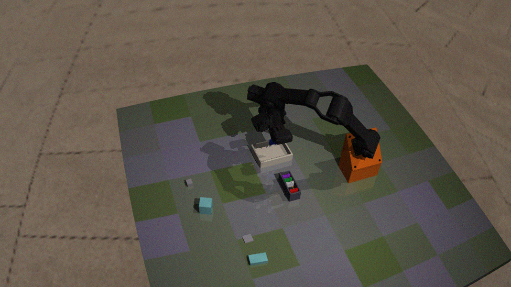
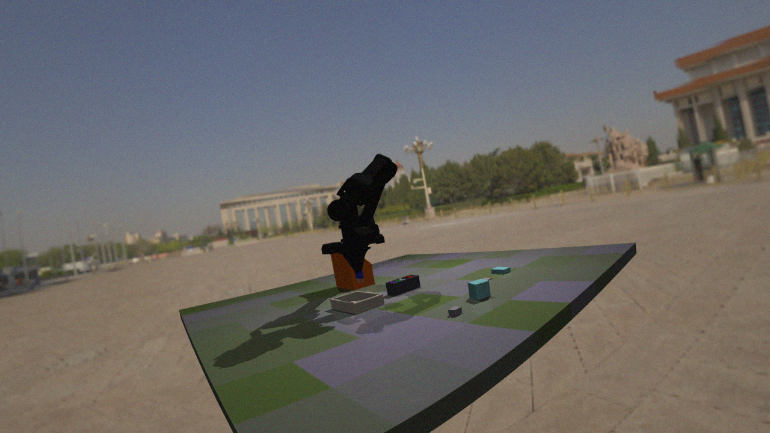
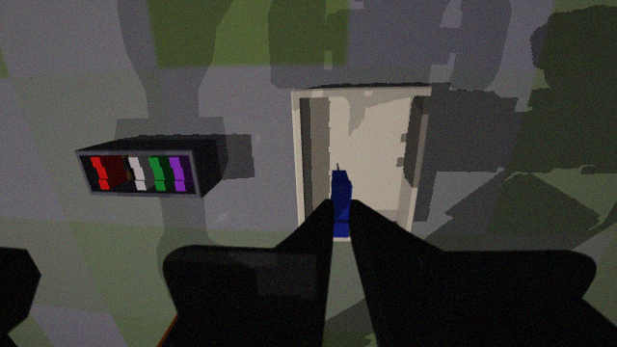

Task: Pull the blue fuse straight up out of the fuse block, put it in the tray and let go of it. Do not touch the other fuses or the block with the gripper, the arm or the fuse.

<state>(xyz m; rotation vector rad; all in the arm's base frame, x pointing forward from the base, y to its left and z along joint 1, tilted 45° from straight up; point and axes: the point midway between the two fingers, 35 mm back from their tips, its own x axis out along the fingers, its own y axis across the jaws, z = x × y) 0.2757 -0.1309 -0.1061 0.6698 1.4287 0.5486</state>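
Now: gripper tip 10 mm past the cream tray, 20 mm to the left of it and 100 mm above it. Also, from my gripper tip: cyan cube: 310 mm ahead, 140 mm to the left, 80 mm below; blue fuse: 10 mm below; flat cyan block: 220 mm ahead, 400 mm to the left, 90 mm below.
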